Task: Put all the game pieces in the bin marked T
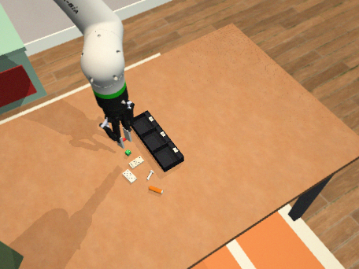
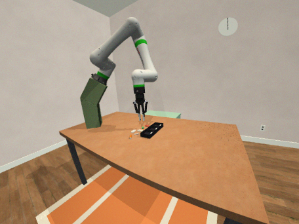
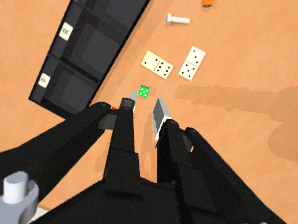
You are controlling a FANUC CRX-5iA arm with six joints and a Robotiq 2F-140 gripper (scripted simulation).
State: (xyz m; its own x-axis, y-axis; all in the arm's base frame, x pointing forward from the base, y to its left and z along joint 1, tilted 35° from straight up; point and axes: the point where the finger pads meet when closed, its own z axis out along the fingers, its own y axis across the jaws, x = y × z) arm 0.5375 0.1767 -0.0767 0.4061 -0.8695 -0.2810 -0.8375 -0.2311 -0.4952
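My gripper is now 100 mm above the green die. Also, from my hand: red cylinder: 110 mm below, 60 mm to the left; then black three-compartment bin: 110 mm ahead, 90 mm below, 10 mm to the left; then domino: 110 mm below, 50 mm to the right, 20 mm ahead.
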